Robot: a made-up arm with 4 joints. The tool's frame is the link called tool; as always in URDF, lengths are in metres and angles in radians. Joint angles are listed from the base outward.
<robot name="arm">
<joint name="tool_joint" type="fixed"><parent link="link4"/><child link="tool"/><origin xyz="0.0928 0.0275 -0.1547"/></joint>
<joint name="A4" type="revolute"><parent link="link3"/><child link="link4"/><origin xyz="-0.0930 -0.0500 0.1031"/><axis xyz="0 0 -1"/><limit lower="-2.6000" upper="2.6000"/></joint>
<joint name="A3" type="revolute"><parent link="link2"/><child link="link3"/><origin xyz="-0.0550 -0.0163 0.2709"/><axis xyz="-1 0 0"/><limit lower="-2.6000" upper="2.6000"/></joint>
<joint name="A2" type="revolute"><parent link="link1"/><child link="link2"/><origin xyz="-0.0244 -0.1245 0.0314"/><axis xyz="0 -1 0"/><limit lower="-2.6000" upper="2.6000"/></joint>
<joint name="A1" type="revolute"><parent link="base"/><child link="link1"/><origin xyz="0.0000 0.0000 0.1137"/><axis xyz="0 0 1"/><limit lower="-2.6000" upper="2.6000"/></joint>
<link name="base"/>
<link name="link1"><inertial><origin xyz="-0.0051 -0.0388 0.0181"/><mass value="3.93"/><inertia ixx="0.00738" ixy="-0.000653" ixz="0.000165" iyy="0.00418" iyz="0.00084" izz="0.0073"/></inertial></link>
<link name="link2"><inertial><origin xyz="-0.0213 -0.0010 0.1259"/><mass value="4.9"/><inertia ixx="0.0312" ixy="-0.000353" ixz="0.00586" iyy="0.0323" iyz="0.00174" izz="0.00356"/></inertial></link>
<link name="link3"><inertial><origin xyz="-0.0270 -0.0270 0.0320"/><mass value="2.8"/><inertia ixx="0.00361" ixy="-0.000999" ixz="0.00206" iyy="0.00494" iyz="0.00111" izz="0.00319"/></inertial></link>
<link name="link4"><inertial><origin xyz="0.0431 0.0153 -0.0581"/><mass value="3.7"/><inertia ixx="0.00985" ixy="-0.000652" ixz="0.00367" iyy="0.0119" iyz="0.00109" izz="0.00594"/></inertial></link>
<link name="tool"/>
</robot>
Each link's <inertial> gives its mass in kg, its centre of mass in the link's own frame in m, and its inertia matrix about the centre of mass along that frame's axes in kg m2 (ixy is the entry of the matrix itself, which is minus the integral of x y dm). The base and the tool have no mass. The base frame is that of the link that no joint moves.
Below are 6 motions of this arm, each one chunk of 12 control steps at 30 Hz.
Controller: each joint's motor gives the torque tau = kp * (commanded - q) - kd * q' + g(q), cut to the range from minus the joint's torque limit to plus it. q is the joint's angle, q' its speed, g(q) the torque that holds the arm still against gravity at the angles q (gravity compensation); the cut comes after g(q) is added. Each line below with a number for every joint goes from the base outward.
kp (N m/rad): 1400 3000 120 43
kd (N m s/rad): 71 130 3.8 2.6
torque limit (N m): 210 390 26 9.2
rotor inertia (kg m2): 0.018 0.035 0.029 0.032
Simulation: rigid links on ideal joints. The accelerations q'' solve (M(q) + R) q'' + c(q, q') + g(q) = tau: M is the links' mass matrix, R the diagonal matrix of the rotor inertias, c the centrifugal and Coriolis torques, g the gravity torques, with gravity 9.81 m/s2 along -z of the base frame. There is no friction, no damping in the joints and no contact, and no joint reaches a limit. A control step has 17 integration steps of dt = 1/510 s. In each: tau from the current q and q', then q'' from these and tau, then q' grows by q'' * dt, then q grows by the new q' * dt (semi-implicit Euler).
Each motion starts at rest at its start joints. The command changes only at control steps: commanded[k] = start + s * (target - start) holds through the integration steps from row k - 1 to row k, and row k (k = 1, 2, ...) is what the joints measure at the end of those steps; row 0 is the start. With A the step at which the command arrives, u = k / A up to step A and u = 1 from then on. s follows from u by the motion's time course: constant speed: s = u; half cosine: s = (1 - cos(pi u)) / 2; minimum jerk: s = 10 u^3 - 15 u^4 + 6 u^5; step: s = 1 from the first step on.
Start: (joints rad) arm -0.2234 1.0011 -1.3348 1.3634
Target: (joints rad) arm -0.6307 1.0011 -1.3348 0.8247
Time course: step
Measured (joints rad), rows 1 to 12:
1: -0.3428 1.0004 -1.3182 1.2784
2: -0.5017 1.0020 -1.3043 1.0813
3: -0.5820 1.0020 -1.3161 0.9312
4: -0.6142 1.0017 -1.3302 0.8566
5: -0.6256 1.0014 -1.3355 0.8293
6: -0.6293 1.0013 -1.3357 0.8224
7: -0.6303 1.0012 -1.3350 0.8220
8: -0.6306 1.0011 -1.3347 0.8230
9: -0.6307 1.0011 -1.3347 0.8238
10: -0.6307 1.0011 -1.3348 0.8243
11: -0.6307 1.0011 -1.3348 0.8245
12: -0.6307 1.0011 -1.3348 0.8246

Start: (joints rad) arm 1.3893 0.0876 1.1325 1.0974
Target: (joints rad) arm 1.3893 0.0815 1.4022 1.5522
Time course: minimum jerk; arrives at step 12
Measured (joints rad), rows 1 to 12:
1: 1.3893 0.0876 1.1332 1.0981
2: 1.3894 0.0874 1.1379 1.1032
3: 1.3896 0.0871 1.1510 1.1180
4: 1.3897 0.0866 1.1746 1.1465
5: 1.3897 0.0858 1.2078 1.1897
6: 1.3896 0.0850 1.2477 1.2453
7: 1.3895 0.0842 1.2898 1.3087
8: 1.3893 0.0834 1.3296 1.3735
9: 1.3891 0.0827 1.3630 1.4331
10: 1.3889 0.0823 1.3868 1.4817
11: 1.3887 0.0820 1.3999 1.5160
12: 1.3888 0.0819 1.4040 1.5360

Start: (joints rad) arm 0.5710 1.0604 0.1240 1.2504
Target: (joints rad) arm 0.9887 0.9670 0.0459 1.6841
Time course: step
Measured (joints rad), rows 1 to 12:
1: 0.6705 1.0152 0.2112 1.3740
2: 0.8286 0.9853 0.1591 1.5233
3: 0.9321 0.9740 0.0169 1.6142
4: 0.9822 0.9700 -0.0417 1.6550
5: 0.9969 0.9683 -0.0229 1.6706
6: 0.9957 0.9673 0.0176 1.6772
7: 0.9911 0.9670 0.0449 1.6805
8: 0.9882 0.9669 0.0539 1.6825
9: 0.9874 0.9669 0.0524 1.6836
10: 0.9879 0.9670 0.0484 1.6840
11: 0.9885 0.9670 0.0457 1.6842
12: 0.9888 0.9670 0.0450 1.6841

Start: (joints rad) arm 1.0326 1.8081 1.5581 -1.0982
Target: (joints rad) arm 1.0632 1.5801 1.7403 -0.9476
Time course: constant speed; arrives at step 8
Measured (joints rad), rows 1 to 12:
1: 1.0348 1.7931 1.5732 -1.0976
2: 1.0376 1.7703 1.5941 -1.0861
3: 1.0407 1.7441 1.6161 -1.0684
4: 1.0441 1.7165 1.6384 -1.0487
5: 1.0477 1.6884 1.6609 -1.0288
6: 1.0514 1.6600 1.6836 -1.0093
7: 1.0552 1.6316 1.7064 -0.9900
8: 1.0591 1.6031 1.7291 -0.9710
9: 1.0610 1.5897 1.7369 -0.9526
10: 1.0621 1.5840 1.7388 -0.9453
11: 1.0626 1.5817 1.7396 -0.9442
12: 1.0629 1.5808 1.7400 -0.9451

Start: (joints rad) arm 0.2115 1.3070 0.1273 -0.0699
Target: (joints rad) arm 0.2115 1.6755 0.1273 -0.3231
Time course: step
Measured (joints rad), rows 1 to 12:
1: 0.2096 1.4796 0.1454 -0.1035
2: 0.2096 1.5960 0.1343 -0.2252
3: 0.2117 1.6438 0.1260 -0.3002
4: 0.2126 1.6630 0.1243 -0.3267
5: 0.2125 1.6706 0.1255 -0.3313
6: 0.2121 1.6735 0.1267 -0.3294
7: 0.2118 1.6747 0.1273 -0.3269
8: 0.2116 1.6752 0.1274 -0.3251
9: 0.2116 1.6754 0.1274 -0.3241
10: 0.2115 1.6754 0.1273 -0.3236
11: 0.2115 1.6755 0.1273 -0.3233
12: 0.2115 1.6755 0.1273 -0.3232

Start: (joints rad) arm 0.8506 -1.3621 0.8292 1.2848
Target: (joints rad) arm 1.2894 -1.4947 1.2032 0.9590
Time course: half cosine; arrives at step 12
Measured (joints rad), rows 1 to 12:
1: 0.8534 -1.3631 0.8297 1.2839
2: 0.8641 -1.3670 0.8361 1.2791
3: 0.8861 -1.3745 0.8554 1.2666
4: 0.9200 -1.3856 0.8891 1.2452
5: 0.9641 -1.3996 0.9340 1.2153
6: 1.0155 -1.4157 0.9854 1.1790
7: 1.0706 -1.4326 1.0389 1.1389
8: 1.1256 -1.4491 1.0903 1.0976
9: 1.1768 -1.4642 1.1364 1.0581
10: 1.2205 -1.4768 1.1741 1.0230
11: 1.2539 -1.4861 1.2008 0.9948
12: 1.2748 -1.4914 1.2149 0.9754

